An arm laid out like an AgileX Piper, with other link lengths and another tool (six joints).
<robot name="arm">
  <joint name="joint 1" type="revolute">
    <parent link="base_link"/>
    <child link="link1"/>
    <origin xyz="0 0 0.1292"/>
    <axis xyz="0 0 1"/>
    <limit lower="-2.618" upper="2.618"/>
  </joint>
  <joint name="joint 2" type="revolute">
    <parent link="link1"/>
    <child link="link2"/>
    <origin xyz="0 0 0" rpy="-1.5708 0 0"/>
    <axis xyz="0 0 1"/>
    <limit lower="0" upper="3.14"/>
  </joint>
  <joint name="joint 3" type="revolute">
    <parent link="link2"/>
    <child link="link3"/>
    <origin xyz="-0.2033 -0.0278 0"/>
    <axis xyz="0 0 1"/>
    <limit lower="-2.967" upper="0"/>
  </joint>
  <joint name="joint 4" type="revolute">
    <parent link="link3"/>
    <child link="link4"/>
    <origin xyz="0.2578 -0.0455 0" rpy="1.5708 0 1.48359"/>
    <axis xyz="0 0 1"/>
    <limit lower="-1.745" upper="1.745"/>
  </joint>
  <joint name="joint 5" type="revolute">
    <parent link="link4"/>
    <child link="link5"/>
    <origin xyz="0 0 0" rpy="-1.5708 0 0"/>
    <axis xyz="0 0 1"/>
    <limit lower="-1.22" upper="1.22"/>
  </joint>
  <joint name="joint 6" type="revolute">
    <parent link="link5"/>
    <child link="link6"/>
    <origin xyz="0 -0.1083 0" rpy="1.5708 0 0"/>
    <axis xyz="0 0 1"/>
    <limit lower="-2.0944" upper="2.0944"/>
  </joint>
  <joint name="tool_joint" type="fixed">
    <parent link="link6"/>
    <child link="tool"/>
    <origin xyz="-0.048 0.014 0.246" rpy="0.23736 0 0.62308"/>
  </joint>
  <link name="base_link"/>
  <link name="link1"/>
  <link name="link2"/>
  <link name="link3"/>
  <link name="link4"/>
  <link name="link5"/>
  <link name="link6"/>
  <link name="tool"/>
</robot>
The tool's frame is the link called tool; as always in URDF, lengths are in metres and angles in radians.
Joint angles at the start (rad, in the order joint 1, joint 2, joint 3, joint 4, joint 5, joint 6):
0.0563, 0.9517, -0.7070, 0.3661, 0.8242, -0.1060
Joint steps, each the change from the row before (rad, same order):
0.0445, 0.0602, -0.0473, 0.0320, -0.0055, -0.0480
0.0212, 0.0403, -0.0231, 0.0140, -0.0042, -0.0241
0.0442, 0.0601, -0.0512, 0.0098, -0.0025, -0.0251
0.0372, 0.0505, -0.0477, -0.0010, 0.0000, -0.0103
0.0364, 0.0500, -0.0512, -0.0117, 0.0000, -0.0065
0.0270, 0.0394, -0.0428, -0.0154, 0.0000, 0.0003
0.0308, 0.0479, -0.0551, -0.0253, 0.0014, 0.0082
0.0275, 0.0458, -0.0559, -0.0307, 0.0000, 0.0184
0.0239, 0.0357, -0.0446, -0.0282, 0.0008, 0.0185
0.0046, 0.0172, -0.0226, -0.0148, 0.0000, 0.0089
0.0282, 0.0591, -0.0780, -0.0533, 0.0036, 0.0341
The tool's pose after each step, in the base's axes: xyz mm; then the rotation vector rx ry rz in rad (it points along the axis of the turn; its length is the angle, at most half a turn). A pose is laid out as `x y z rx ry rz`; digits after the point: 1 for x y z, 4 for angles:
400.6 148.9 49.1 0.7954 2.6173 0.3934
400.9 161.3 46.4 0.7516 2.6407 0.4006
402.4 183.3 48.0 0.6706 2.6676 0.4119
404.0 200.2 49.6 0.6085 2.6859 0.4156
406.6 215.2 51.5 0.5443 2.6980 0.4094
409.7 225.3 53.1 0.4985 2.7031 0.3999
414.6 236.0 55.2 0.4509 2.7056 0.3839
421.5 244.3 58.2 0.4179 2.7018 0.3666
426.6 251.2 60.3 0.3919 2.6980 0.3510
431.3 251.6 61.8 0.3879 2.6921 0.3411
443.8 257.8 66.3 0.3610 2.6770 0.3086

